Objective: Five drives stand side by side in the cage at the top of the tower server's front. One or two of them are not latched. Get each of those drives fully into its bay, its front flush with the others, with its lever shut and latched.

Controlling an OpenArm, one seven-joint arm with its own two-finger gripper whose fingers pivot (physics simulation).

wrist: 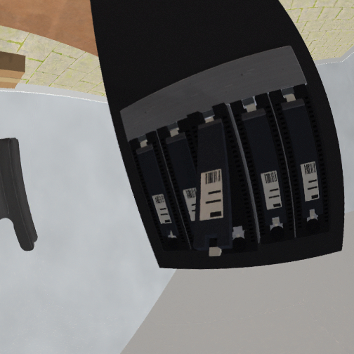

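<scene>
I see a black tower server and a drive lever.
</scene>
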